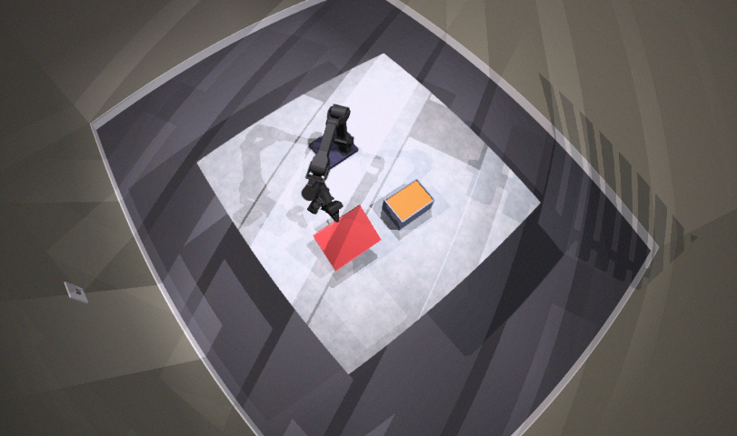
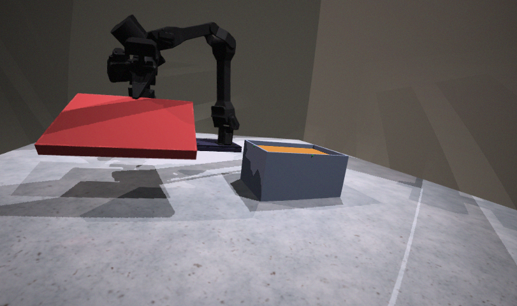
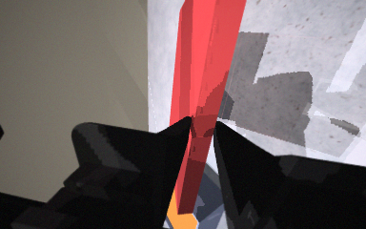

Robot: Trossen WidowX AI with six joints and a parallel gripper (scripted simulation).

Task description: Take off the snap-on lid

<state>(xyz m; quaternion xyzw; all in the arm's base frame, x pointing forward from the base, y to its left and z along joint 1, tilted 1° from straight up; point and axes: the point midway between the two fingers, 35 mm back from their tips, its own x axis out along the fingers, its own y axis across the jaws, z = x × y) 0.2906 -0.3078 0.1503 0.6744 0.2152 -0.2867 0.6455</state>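
My gripper tip is now 70 mm short of the red lid, 30 mm above it and 10 mm to the left of it. The rest, counted from my gripper tip: storage box 320 mm to the left, 110 mm below, 110 mm ahead.
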